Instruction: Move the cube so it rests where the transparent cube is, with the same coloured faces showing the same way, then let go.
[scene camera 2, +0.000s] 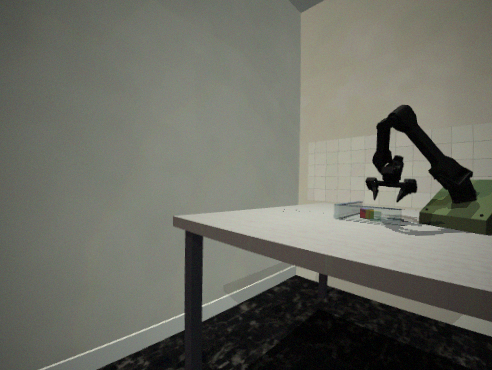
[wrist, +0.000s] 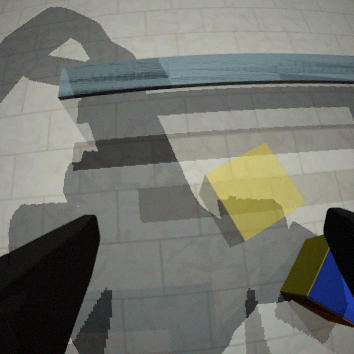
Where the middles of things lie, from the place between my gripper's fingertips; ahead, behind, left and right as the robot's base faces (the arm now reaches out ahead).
Scene:
Now: hand 6 cm above the transparent cube (wrist: 250, 192), 3 cm to the right of it and 3 cm short of it. Round my hand: blue-edged barrier (scene camera 2: 379, 215): 9 cm to the left, 5 cm below, 3 cm ahead.

